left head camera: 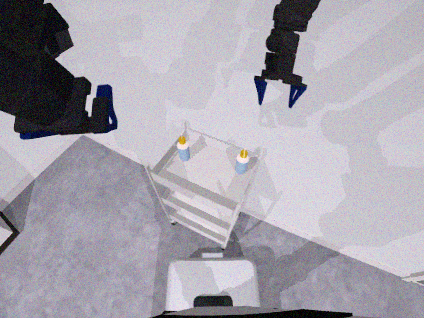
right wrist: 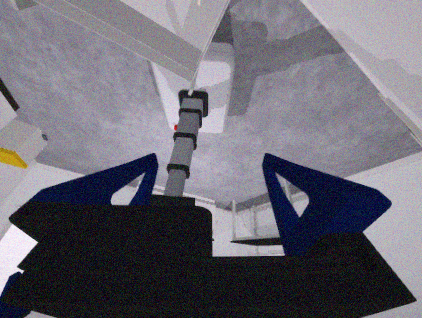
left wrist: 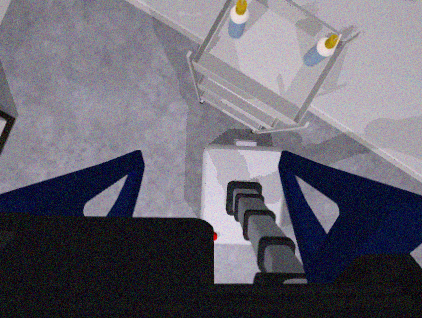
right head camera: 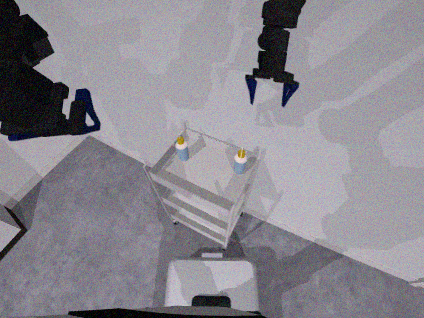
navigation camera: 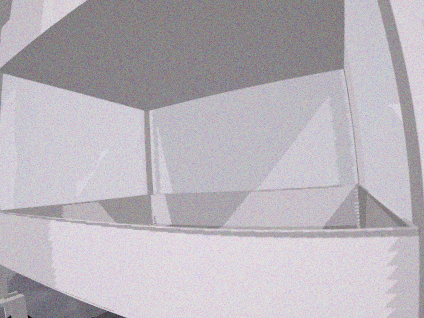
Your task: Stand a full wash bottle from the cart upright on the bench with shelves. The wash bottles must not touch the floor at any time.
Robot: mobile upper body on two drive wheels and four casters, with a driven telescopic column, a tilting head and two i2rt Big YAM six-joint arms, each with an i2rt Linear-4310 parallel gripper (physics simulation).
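Frame: origin at the left arm's base, x ahead, y left, z up, level; millimetres.
Seen in the pictures: left gripper, fingertip midpoint: [left head camera: 90, 127] [left wrist: 211, 158] [right head camera: 76, 128]; right gripper, fingertip midpoint: [left head camera: 275, 106] [right wrist: 210, 159] [right head camera: 267, 105].
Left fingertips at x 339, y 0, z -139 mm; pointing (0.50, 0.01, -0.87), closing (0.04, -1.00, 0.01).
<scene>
Offsets run from my left fingertips to a thing's top centre. "spot": to the spot under its first point.
Two wash bottles with blue lower parts and yellow caps stand on the cart's top. The left bottle @(dx +425, dy -77, dz -434 mm) [left head camera: 184, 151] [right head camera: 182, 151] [left wrist: 238, 22] is by one side, the right bottle @(dx +322, dy -361, dz -434 mm) [left head camera: 242, 165] [right head camera: 240, 165] [left wrist: 316, 54] by the other. The white cart [left head camera: 192, 186] [right head camera: 192, 188] [left wrist: 245, 92] [navigation camera: 210, 270] is in front of my base. My left gripper [left head camera: 70, 131] [right head camera: 54, 133] [left wrist: 211, 158] is open and empty, left of the cart in the head views. My right gripper [left head camera: 275, 105] [right head camera: 268, 105] [right wrist: 210, 159] is open and empty, beyond the cart's far right corner in those views. I cannot identify the bench with certainty.
My white base [left head camera: 185, 280] [right head camera: 185, 280] [left wrist: 215, 170] is close to the cart's near side. A dark-edged white object @(spot: dx +90, dy +1452, dz -1230 mm) [left head camera: 15, 232] [right head camera: 21, 231] is at the left edge. White shelving [right wrist: 234, 222] and a yellow item [right wrist: 12, 158] show in the right wrist view.
</scene>
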